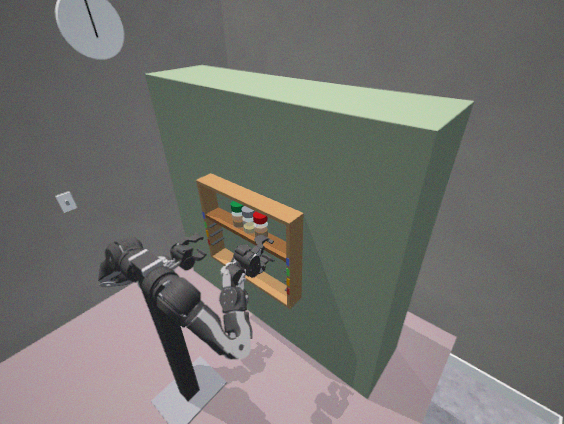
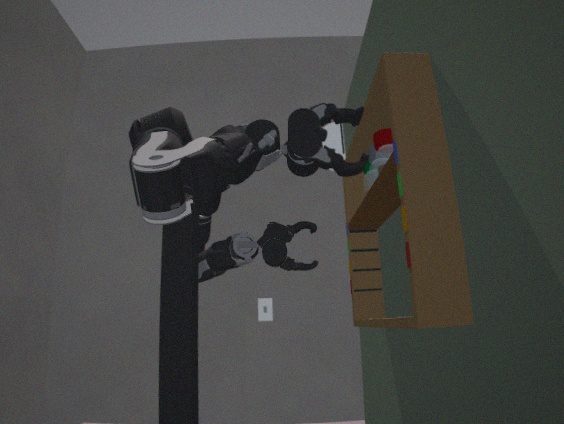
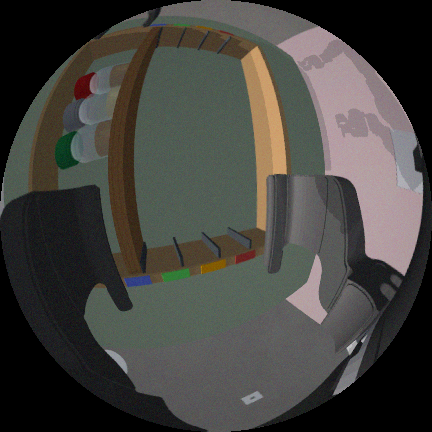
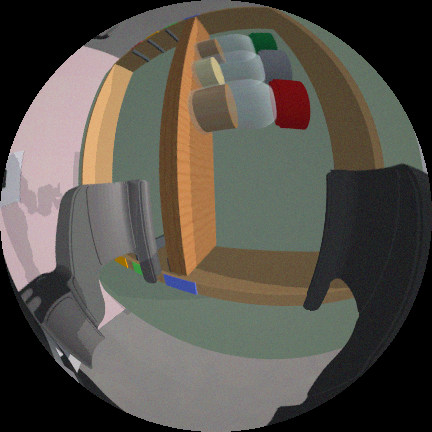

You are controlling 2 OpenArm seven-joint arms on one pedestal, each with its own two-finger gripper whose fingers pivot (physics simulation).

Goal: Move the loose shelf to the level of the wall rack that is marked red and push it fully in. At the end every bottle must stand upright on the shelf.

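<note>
The loose shelf (image 1: 278,247) (image 2: 382,200) (image 3: 121,165) (image 4: 195,200) lies at the blue-marked level of the wooden rack (image 1: 295,260) (image 2: 435,200) (image 3: 272,125) (image 4: 100,130). A red-capped bottle (image 1: 260,223) (image 3: 86,86) (image 4: 292,104), a grey-capped bottle (image 1: 248,215) (image 3: 75,115) (image 4: 277,64) and a green-capped bottle (image 1: 236,210) (image 3: 66,150) (image 4: 263,41) stand upright on it. The red mark (image 1: 288,291) (image 2: 408,255) (image 3: 245,257) is lowest. My left gripper (image 1: 202,248) (image 2: 315,246) (image 3: 199,287) is open, away from the rack. My right gripper (image 1: 270,250) (image 2: 364,140) (image 4: 230,293) is open near the rack front, touching nothing visible.
The rack hangs on a thick green wall (image 1: 350,200). Dark support strips (image 2: 366,270) (image 3: 211,244) stick out inside its side panels below the shelf. The robot's black pedestal (image 1: 172,345) (image 2: 179,325) stands in front of the wall on the pink floor (image 1: 75,370).
</note>
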